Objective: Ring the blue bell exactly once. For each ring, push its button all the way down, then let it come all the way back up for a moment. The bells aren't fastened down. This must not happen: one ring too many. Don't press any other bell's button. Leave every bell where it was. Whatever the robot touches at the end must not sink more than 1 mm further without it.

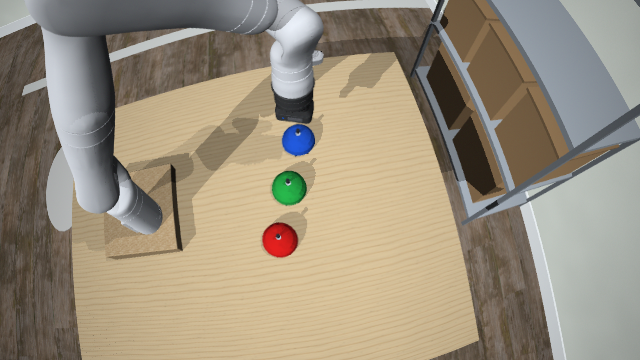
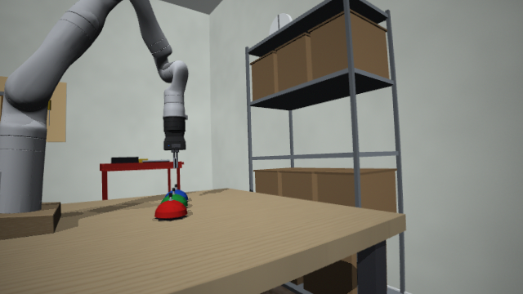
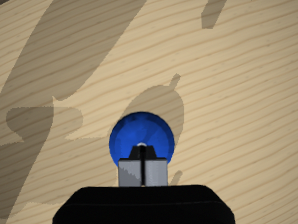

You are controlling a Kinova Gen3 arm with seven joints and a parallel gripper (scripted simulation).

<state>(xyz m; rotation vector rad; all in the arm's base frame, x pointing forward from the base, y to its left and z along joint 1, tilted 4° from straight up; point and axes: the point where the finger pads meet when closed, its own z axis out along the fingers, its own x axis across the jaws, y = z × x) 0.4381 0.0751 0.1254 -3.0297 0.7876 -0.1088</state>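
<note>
Now: the blue bell 100 mm below my hand. From my hand the other things lie so: green bell (110 mm to the right, 100 mm below, 60 mm behind); red bell (230 mm to the right, 130 mm behind, 100 mm below).
</note>
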